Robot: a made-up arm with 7 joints.
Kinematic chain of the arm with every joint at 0, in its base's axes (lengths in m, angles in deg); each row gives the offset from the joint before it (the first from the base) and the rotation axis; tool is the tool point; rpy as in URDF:
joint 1: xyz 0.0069 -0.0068 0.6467 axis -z
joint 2: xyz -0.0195 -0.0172 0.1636 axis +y
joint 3: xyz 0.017 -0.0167 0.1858 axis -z
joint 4: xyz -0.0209 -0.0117 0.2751 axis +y
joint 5: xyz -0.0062 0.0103 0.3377 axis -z
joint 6: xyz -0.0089 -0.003 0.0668 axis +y
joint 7: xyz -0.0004 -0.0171 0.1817 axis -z
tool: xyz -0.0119 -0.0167 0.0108 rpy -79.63 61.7 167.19
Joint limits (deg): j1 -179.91..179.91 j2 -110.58..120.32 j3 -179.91..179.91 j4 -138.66..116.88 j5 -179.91..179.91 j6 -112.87..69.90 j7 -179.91..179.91
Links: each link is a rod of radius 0.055 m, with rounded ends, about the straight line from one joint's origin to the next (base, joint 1, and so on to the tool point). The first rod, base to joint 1, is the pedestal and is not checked.
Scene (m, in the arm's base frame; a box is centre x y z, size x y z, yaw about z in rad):
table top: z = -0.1
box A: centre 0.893 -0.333 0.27 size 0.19 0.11 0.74 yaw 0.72
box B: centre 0.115 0.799 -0.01 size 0.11 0.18 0.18 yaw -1
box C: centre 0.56 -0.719 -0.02 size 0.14 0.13 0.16 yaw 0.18
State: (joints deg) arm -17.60 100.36 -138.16 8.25 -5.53 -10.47 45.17
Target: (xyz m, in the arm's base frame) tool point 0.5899 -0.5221 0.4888
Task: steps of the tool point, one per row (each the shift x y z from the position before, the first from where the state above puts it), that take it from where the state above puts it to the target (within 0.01 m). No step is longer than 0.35 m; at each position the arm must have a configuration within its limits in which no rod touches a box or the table.
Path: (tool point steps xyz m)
1: 0.0660 -0.2957 0.0879
2: -0.0424 -0.3145 0.0985
3: -0.1586 -0.2877 0.1043
4: -0.0014 0.0128 -0.1258
5: -0.0345 0.0162 -0.1094
6: -0.0601 0.0178 -0.0826
7: -0.0750 0.0197 -0.0497
8: -0.0783 0.0230 -0.0156

